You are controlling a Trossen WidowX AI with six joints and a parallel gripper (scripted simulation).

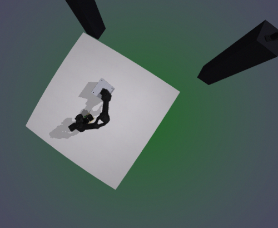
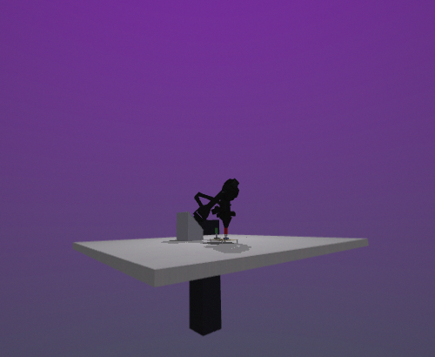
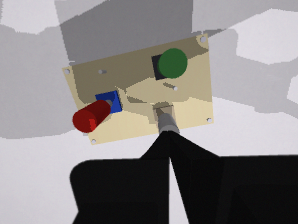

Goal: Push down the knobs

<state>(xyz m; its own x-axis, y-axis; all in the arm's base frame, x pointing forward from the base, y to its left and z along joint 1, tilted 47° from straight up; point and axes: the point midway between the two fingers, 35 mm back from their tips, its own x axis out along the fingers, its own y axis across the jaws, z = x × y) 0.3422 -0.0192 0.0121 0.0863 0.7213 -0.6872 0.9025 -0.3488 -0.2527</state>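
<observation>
Right now the white knob is 20 mm below my gripper tip. From my gripper tip the other things lie so: red knob (50 mm ahead, 40 mm to the right, 10 mm below).
</observation>
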